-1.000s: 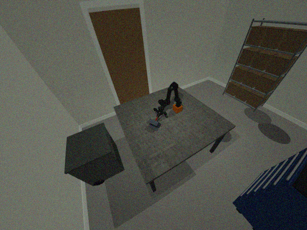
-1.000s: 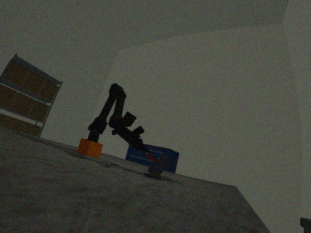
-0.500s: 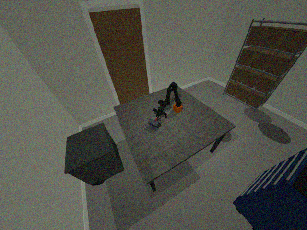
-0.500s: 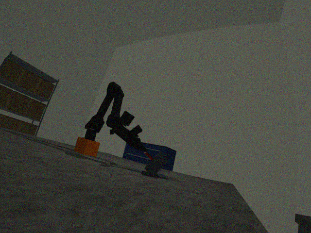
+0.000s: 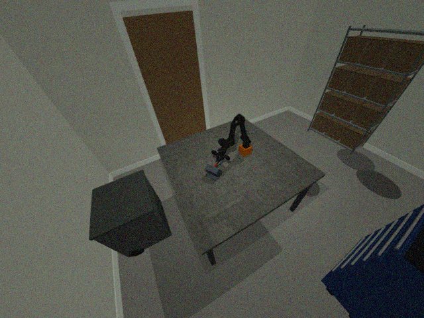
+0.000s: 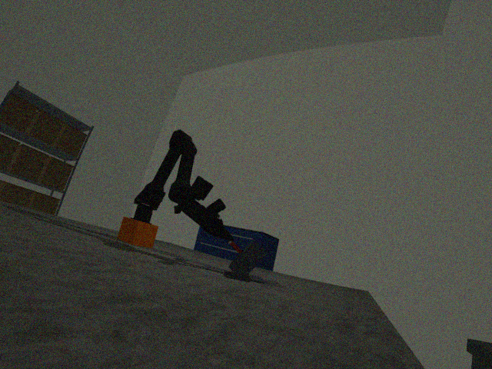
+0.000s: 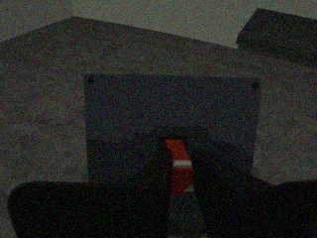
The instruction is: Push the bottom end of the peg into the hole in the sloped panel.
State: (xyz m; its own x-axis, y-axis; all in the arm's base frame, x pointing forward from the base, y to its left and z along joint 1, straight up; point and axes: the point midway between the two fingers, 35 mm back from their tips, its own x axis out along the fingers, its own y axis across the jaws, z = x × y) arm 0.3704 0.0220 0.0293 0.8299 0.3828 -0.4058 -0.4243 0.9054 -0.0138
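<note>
Now: the sloped panel 50 mm ahead of my gripper tip, 20 mm to the left of it and 50 mm below it. The rest, counted from my gripper tip: red peg: 10 mm ahead, 20 mm below.
</note>
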